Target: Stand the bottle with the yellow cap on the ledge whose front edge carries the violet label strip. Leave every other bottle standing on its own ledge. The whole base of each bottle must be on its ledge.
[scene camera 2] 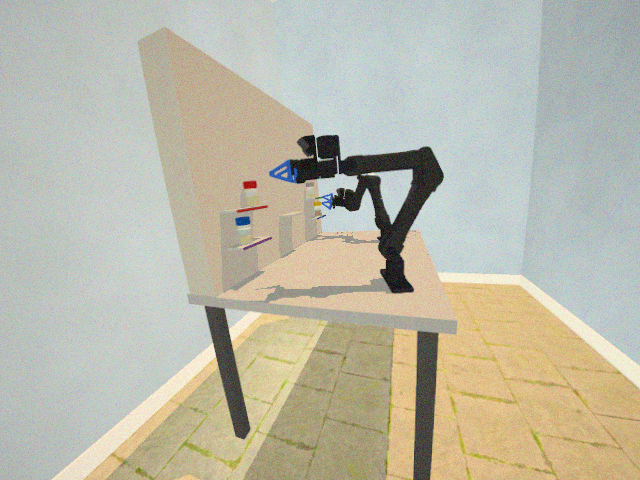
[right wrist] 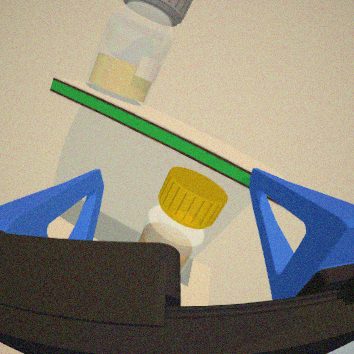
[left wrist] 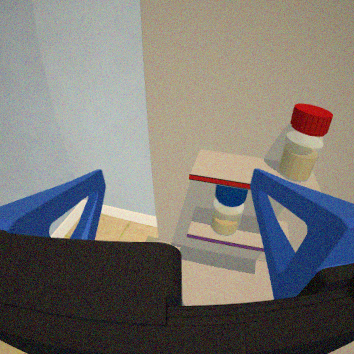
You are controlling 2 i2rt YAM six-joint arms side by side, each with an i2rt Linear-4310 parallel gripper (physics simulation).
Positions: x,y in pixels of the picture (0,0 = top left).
Labels:
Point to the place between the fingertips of the right gripper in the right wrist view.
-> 175,176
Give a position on an upright panel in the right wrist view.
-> At 268,85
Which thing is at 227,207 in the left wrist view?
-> A blue-capped bottle.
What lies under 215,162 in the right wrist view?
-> A green strip.

